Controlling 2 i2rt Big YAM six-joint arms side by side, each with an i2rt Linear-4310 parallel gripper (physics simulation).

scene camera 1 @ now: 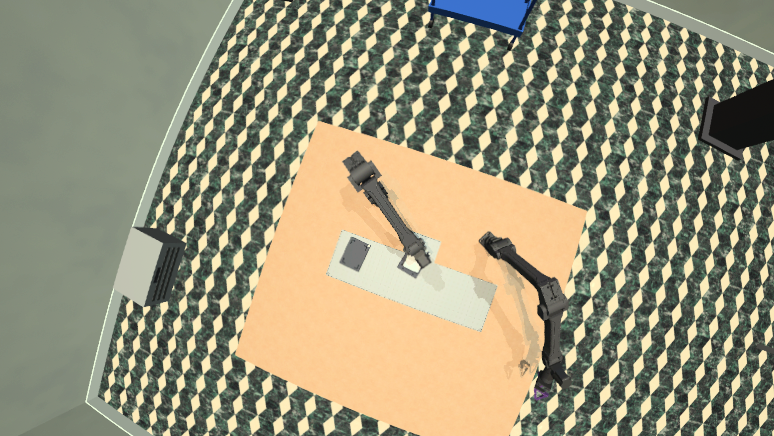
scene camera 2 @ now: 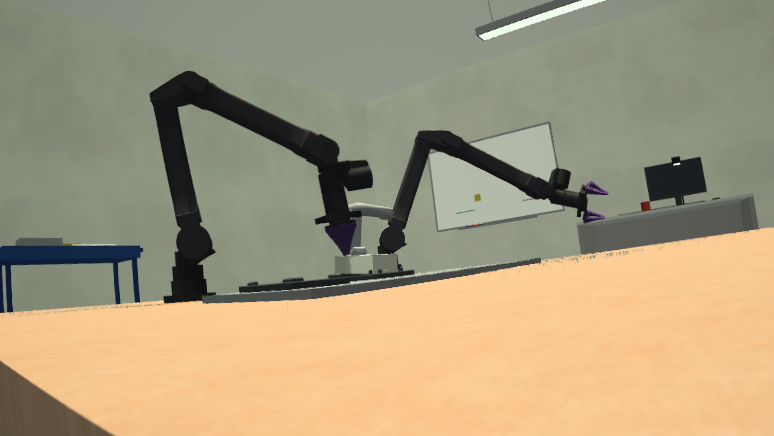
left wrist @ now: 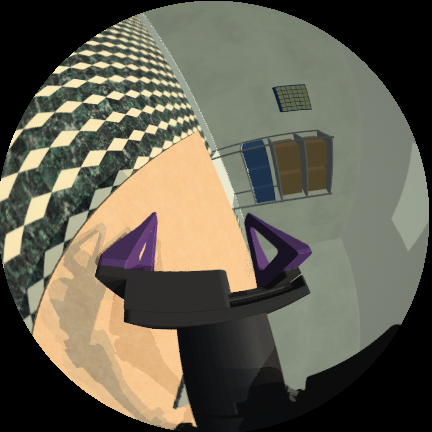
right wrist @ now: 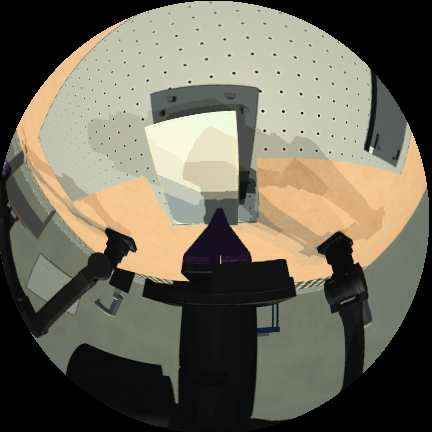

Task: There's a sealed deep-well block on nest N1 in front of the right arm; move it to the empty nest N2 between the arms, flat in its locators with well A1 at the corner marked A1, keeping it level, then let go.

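Pixels of known places: left gripper, fingertip midpoint: (scene camera 1: pixel 537 393) (scene camera 2: pixel 606 205) (left wrist: pixel 202 216); right gripper, fingertip midpoint: (scene camera 2: pixel 346 255) (right wrist: pixel 219 211); left arm's base, origin of the base link: (scene camera 1: pixel 490 243) (right wrist: pixel 121 238); right arm's base, origin of the base link: (scene camera 2: pixel 190 301) (right wrist: pixel 335 243).
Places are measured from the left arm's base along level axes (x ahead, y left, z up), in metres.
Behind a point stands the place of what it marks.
Note:
The sealed pale block (scene camera 1: pixel 410 265) {y -0.219, x 0.408, z 0.068 m} (scene camera 2: pixel 365 264) {y -0.251, x 0.416, z 0.048 m} (right wrist: pixel 210 145) {y -0.233, x 0.402, z 0.069 m} lies over nest N2 (scene camera 1: pixel 414 274) {y -0.164, x 0.428, z 0.024 m} (scene camera 2: pixel 403 272) {y -0.175, x 0.448, z 0.021 m} (right wrist: pixel 205 91) {y -0.207, x 0.449, z 0.025 m}, between the arms. In the right wrist view it looks slightly turned and shifted left against the nest plate. Whether it lies flat in the locators, and where well A1 is, I cannot tell. Nest N1 (scene camera 1: pixel 354 254) {y -0.467, x 0.602, z 0.024 m} (scene camera 2: pixel 270 285) {y -0.514, x 0.644, z 0.022 m} (right wrist: pixel 390 125) bears no block. My right gripper (scene camera 2: pixel 346 252) {y -0.264, x 0.335, z 0.075 m} (right wrist: pixel 219 211) {y -0.264, x 0.335, z 0.075 m} is shut and empty, pointing down, its tip close to the block's top at one edge. My left gripper (scene camera 1: pixel 540 393) {y 0.692, x 0.366, z 0.159 m} (scene camera 2: pixel 605 205) {y 0.692, x 0.366, z 0.159 m} (left wrist: pixel 202 216) {y 0.692, x 0.366, z 0.159 m} is open and empty, far from both nests.
A pale perforated board (scene camera 1: pixel 444 297) {y 0.042, x 0.392, z 0.013 m} (right wrist: pixel 300 60) {y -0.289, x 0.539, z 0.013 m} lies under both nests on the tan table (scene camera 1: pixel 324 335) {y -0.238, x 1.055, z 0.000 m} (scene camera 2: pixel 433 352) {y -0.589, x 1.268, z 0.000 m}. The left arm reaches out past the table's edge. A blue cart (scene camera 1: pixel 482 9) (scene camera 2: pixel 70 253) stands off the table.

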